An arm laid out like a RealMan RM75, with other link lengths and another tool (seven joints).
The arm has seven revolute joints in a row. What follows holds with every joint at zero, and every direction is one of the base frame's.
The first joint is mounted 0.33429 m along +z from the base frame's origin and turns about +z.
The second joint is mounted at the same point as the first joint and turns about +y.
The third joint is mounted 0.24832 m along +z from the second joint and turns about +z.
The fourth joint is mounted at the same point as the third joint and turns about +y.
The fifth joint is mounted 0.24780 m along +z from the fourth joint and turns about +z.
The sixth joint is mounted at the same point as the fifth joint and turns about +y.
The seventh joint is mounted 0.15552 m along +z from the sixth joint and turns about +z.
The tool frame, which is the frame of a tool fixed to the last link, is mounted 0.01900 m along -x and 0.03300 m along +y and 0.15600 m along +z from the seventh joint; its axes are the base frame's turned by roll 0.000, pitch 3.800 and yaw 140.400 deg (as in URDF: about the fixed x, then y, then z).
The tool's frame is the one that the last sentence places.
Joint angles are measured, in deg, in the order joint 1, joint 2, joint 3, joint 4, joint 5, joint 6, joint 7. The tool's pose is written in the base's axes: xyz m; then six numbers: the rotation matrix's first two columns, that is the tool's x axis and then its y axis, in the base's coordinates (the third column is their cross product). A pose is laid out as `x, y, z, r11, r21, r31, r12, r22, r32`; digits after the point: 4 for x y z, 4 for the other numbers.
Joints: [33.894, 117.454, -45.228, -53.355, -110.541, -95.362, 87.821]
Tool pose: 0.1111, 0.4044, 0.0090, -0.8099, -0.4957, 0.3138, -0.3470, 0.8360, 0.4250
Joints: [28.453, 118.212, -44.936, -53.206, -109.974, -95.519, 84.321]
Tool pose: 0.1442, 0.3891, 0.0060, -0.8283, -0.4676, 0.3087, -0.3083, 0.8404, 0.4458
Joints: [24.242, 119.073, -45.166, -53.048, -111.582, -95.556, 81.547]
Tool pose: 0.1754, 0.3701, -0.0055, -0.8527, -0.4348, 0.2897, -0.2883, 0.8540, 0.4331
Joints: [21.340, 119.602, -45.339, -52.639, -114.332, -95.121, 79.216]
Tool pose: 0.2045, 0.3534, -0.0182, -0.8776, -0.4044, 0.2574, -0.2807, 0.8689, 0.4078
